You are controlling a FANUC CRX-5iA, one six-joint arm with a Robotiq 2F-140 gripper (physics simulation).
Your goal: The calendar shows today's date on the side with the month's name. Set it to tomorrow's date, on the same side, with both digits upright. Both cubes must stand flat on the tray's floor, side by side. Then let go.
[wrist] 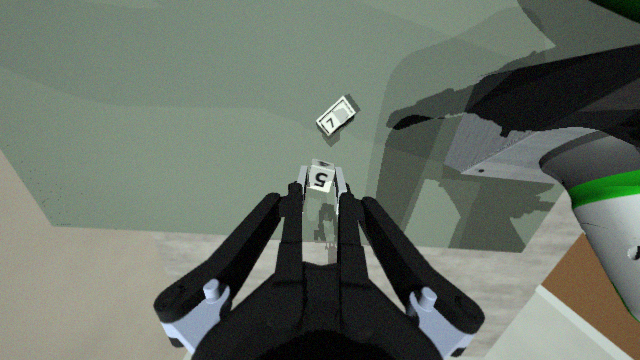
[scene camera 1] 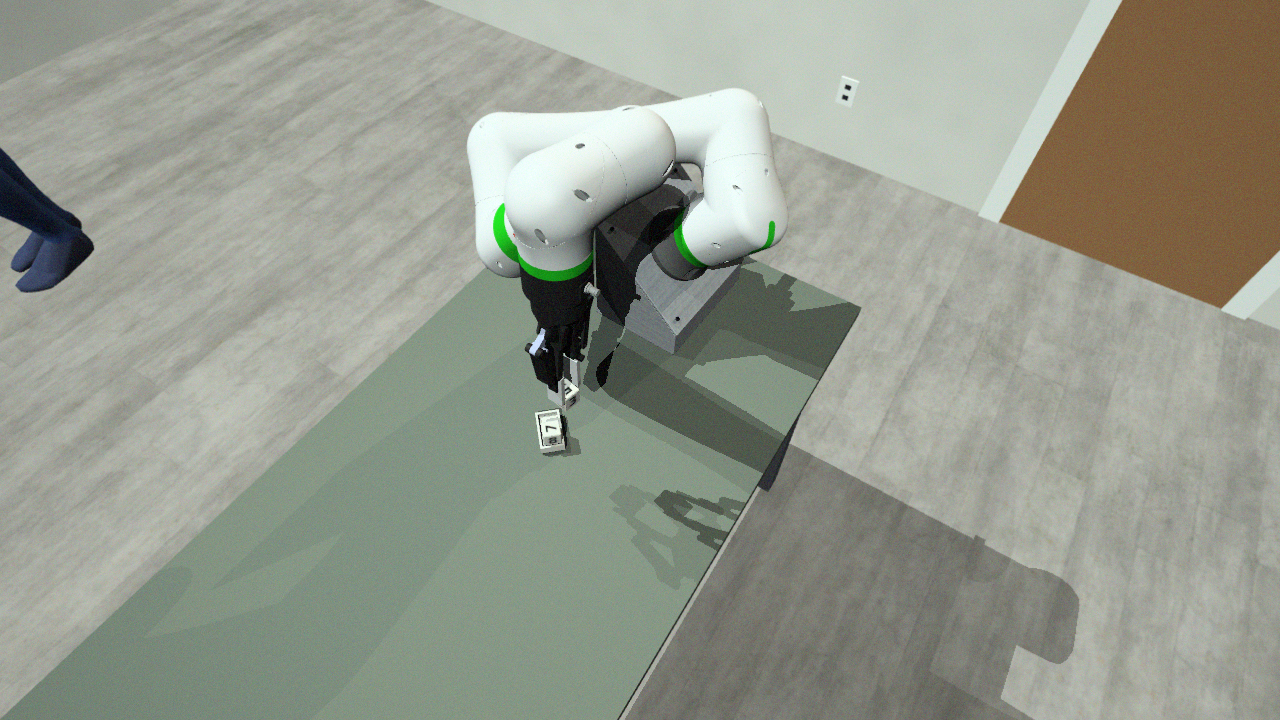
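Seen in the pictures: gripper, fingertip midpoint: (wrist: 320,176) (scene camera 1: 564,391); arm's base, origin of the base link: (wrist: 615,147) (scene camera 1: 678,244).
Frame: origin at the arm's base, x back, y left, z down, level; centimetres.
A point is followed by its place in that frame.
Note:
The tray (scene camera 1: 538,433) @[x -44.1, y -2.6, z 13.2 cm] (wrist: 330,109) @[x -43.4, y -3.0, z 13.2 cm] is a small white open box on the green table top. A white cube (scene camera 1: 550,428) @[x -43.2, y -0.4, z 10.8 cm] (wrist: 330,122) @[x -43.3, y -0.5, z 10.7 cm] with a 7 on its upper face sits in one end of it. A dark mark shows on the cube's side in the scene view, too small to read surely. My gripper (scene camera 1: 564,391) @[x -44.8, y 4.9, z -6.8 cm] (wrist: 320,176) @[x -44.8, y 4.9, z -6.8 cm] is shut on a second white cube (scene camera 1: 571,394) @[x -45.1, y 6.4, z -7.6 cm] (wrist: 320,176) @[x -44.9, y 4.6, z -7.6 cm]. This held cube shows a 5, upside down in the wrist view, and part of another digit on the adjoining face. It is apart from the tray. The month's name cannot be read.
The green table (scene camera 1: 429,573) @[x -74.0, y -2.2, z 14.9 cm] (wrist: 200,165) @[x -75.9, y 12.5, z 14.9 cm] carries the grey robot base (scene camera 1: 673,315) @[x -11.8, y 6.2, z 6.2 cm] (wrist: 492,145) @[x -13.7, y 1.4, z 4.7 cm] behind and to the right of the tray in the scene view. The table's right edge drops to the floor. A person's lower legs (scene camera 1: 40,223) show at the far left.

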